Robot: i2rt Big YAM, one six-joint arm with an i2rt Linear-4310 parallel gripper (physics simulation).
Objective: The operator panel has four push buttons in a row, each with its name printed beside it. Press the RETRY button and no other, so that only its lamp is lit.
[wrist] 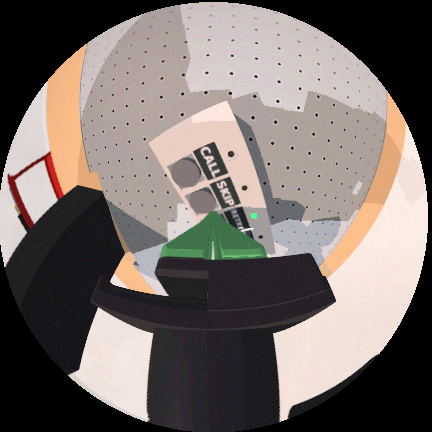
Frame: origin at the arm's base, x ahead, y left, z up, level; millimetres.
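Where they show: gripper, between the fingertips: (pixel 212 216).
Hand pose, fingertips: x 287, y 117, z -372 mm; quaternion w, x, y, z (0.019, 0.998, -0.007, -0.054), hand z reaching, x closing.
Each offset is from my fingertips to the top centre of the thing. "*": to the spot under its first point.
The pale operator panel @[dy +9, dx +13, dz +2 mm] (pixel 175 144) stands tilted in the view. Its CALL button @[dy +43, dx -22, dz +2 mm] (pixel 185 172) and SKIP button @[dy +16, dx -10, dz +1 mm] (pixel 202 200) are round and grey, with black labels beside them. The RETRY label @[* dy -4, dx +24, dz -1 mm] (pixel 237 220) is partly visible; its button is hidden behind the green fingertips. The fourth button and its name are hidden too. The lamp beside RETRY @[dy +4, dx +38, dz +0 mm] (pixel 254 216) is lit green. The CALL lamp @[dy +59, dx +14, dz +0 mm] (pixel 230 154), the SKIP lamp @[dy +31, dx +26, dz +0 mm] (pixel 244 188) and the fourth lamp @[dy -23, dx +51, dz +0 mm] (pixel 260 237) are dark. My gripper (pixel 212 216) is shut and empty, its tips over the panel at the RETRY button's place; contact is hidden.
A grey board with rows of small holes @[* dy +205, dx +5, dz -54 mm] (pixel 220 32) lies around the panel, with an orange border (pixel 64 120). A red frame (pixel 54 175) stands at the far left. A black arm part (pixel 60 280) fills the lower left. Shadows fall across the board.
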